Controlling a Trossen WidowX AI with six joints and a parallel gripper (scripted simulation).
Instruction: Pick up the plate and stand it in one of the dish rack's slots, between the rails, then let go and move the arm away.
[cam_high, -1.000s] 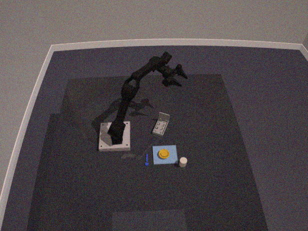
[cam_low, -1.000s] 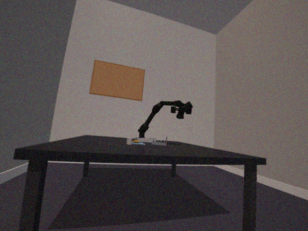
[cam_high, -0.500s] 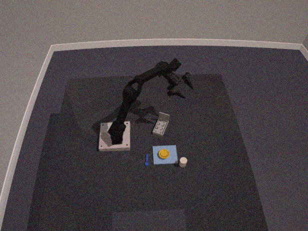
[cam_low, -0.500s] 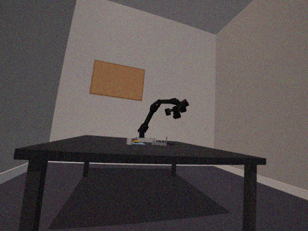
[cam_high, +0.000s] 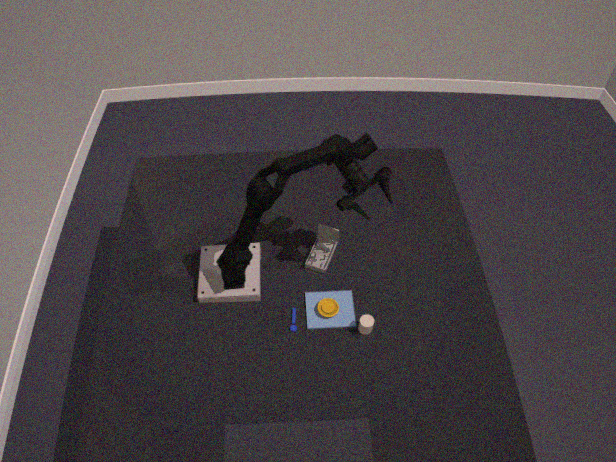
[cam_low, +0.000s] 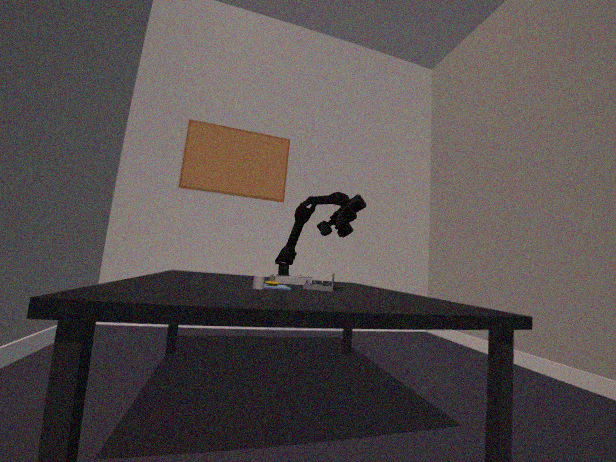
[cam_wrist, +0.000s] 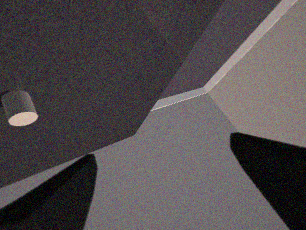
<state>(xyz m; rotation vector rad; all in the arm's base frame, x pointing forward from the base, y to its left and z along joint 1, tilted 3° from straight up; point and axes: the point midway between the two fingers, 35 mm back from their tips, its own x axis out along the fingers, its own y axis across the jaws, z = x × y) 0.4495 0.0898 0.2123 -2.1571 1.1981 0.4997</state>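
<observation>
My gripper tip is 240 mm above the yellow plate, 180 mm to the left of it and 170 mm past it. Also, from my gripper tip: white cup 250 mm to the right, 230 mm below, 60 mm behind; then light blue mat 250 mm below, 170 mm to the right, 160 mm behind; then grey dish rack 230 mm below, 160 mm behind, 40 mm to the left.
</observation>
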